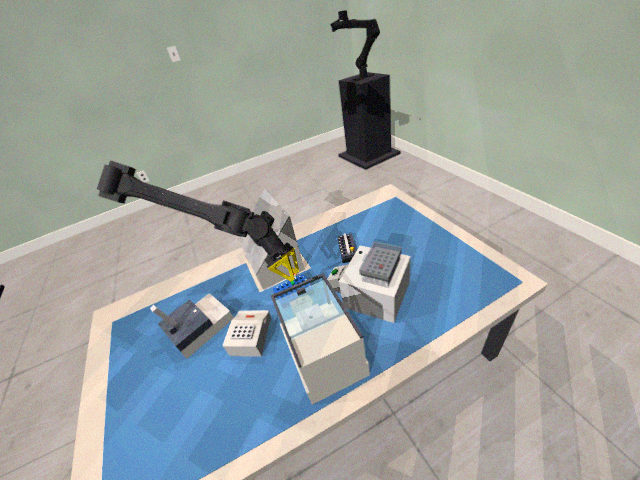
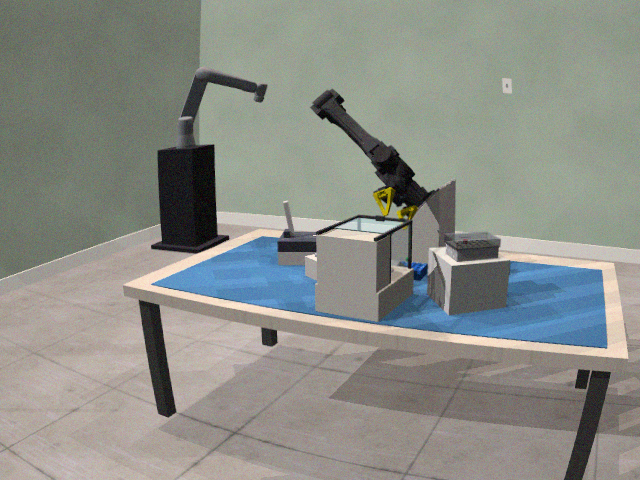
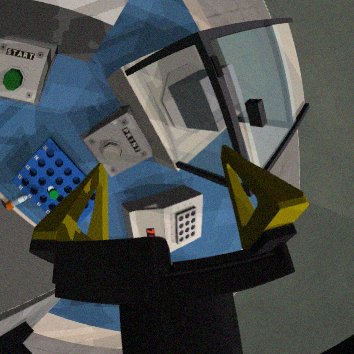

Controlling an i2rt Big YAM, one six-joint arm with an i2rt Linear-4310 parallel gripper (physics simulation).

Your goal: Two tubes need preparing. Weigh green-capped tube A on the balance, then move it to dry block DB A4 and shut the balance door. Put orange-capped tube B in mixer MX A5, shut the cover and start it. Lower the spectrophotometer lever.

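Observation:
My gripper [image 1: 295, 277] [image 2: 395, 220] [image 3: 161, 158] is open and empty, above the back end of the balance [image 1: 333, 356] [image 2: 347, 273] and the blue rack [image 2: 419, 270] [image 3: 49, 150]. Green-capped tube A [image 3: 53, 193] stands in the rack. Orange-capped tube B [image 3: 20, 201] shows at the rack's edge; its foot is hard to make out. A glass panel with a black handle [image 3: 255, 112] shows at the balance. The spectrophotometer's lever [image 1: 163, 315] [image 2: 288, 217] points up. A white box [image 1: 369, 302] [image 2: 478, 286] bears a grey well block [image 1: 381, 262] [image 2: 471, 250] under a clear cover.
A START button box [image 1: 336, 274] [image 3: 30, 70] and a PRINT button box [image 3: 117, 142] stand near the rack. A keypad unit [image 1: 247, 333] [image 3: 167, 220] stands beside the balance. A black holed block [image 1: 346, 246] stands at the back. A tall pale panel [image 1: 258, 258] [image 2: 444, 211] stands behind the rack.

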